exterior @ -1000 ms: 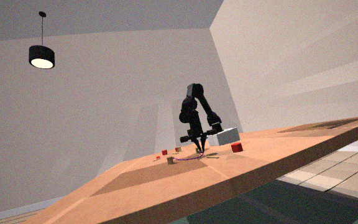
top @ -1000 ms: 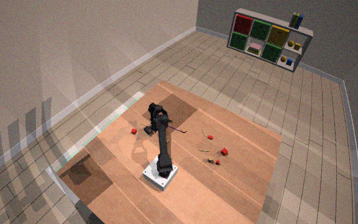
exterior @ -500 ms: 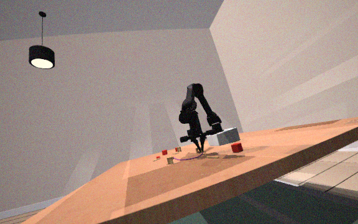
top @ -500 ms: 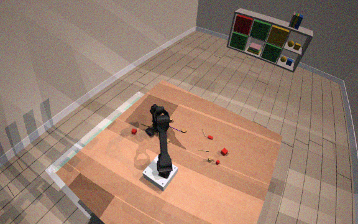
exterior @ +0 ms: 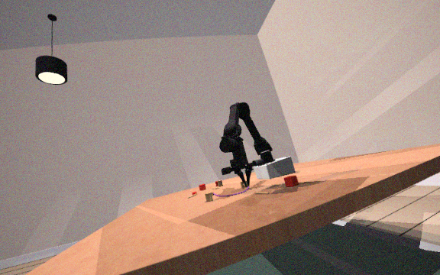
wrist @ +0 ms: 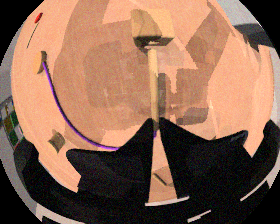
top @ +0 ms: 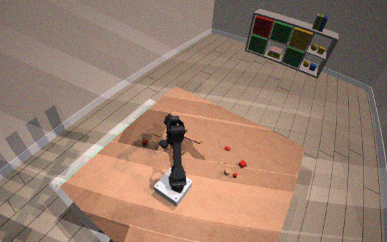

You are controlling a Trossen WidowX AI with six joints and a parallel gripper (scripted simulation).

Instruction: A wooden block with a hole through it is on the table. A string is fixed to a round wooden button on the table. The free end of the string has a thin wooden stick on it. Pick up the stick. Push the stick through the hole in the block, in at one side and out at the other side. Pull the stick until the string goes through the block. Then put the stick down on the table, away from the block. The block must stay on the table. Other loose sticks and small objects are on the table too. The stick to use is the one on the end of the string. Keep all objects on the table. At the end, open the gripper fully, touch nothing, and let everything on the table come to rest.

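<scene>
Now: gripper tip 80 mm to the left of the wooden block and 30 mm past it. Round my gripper tip: round button 160 mm to the right, 120 mm ahead, 10 mm below; then red cube 190 mm to the left, 60 mm behind.
</scene>
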